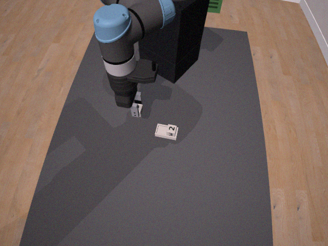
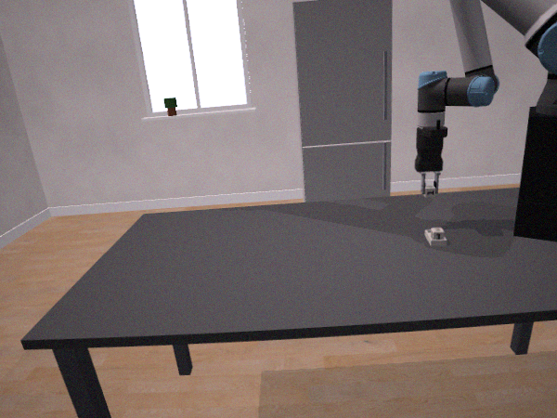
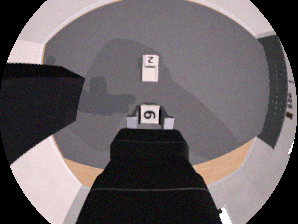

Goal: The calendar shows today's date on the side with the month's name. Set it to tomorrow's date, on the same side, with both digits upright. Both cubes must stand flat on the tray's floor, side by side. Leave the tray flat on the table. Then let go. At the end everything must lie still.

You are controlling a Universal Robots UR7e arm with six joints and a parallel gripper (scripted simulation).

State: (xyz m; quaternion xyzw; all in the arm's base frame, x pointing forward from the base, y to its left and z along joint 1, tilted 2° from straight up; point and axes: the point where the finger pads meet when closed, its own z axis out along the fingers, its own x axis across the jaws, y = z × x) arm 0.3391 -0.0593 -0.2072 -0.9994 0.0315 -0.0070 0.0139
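Now: hand 10 cm to the right of the white calendar tray and 12 cm above it.
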